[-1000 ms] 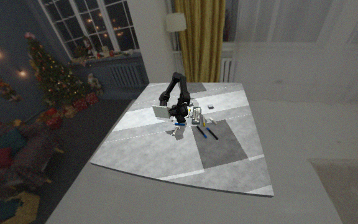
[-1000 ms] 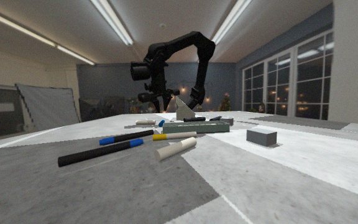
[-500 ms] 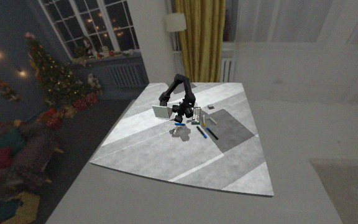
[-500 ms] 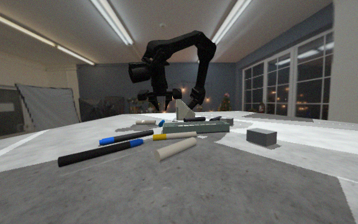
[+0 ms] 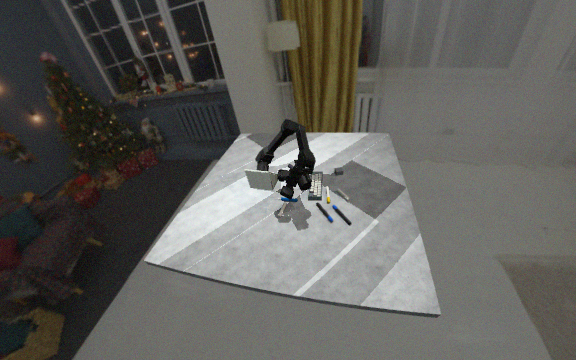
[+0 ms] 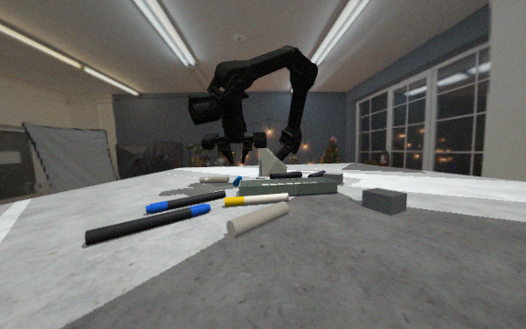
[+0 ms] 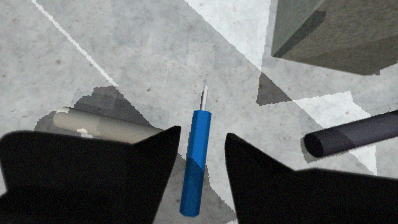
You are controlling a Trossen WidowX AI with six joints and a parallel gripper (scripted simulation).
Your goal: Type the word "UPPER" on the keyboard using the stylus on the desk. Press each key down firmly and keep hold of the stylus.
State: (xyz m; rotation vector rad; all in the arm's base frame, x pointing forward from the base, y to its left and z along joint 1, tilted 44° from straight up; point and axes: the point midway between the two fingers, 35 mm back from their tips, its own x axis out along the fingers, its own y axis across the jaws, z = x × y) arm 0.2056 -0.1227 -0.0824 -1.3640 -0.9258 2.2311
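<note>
The blue stylus lies 1 cm behind my gripper tip and 5 cm below it. From my gripper tip the other things lie so: thin metal tip (5 cm behind, 5 cm below); grey block (27 cm ahead, 28 cm to the left, 5 cm below).
</note>
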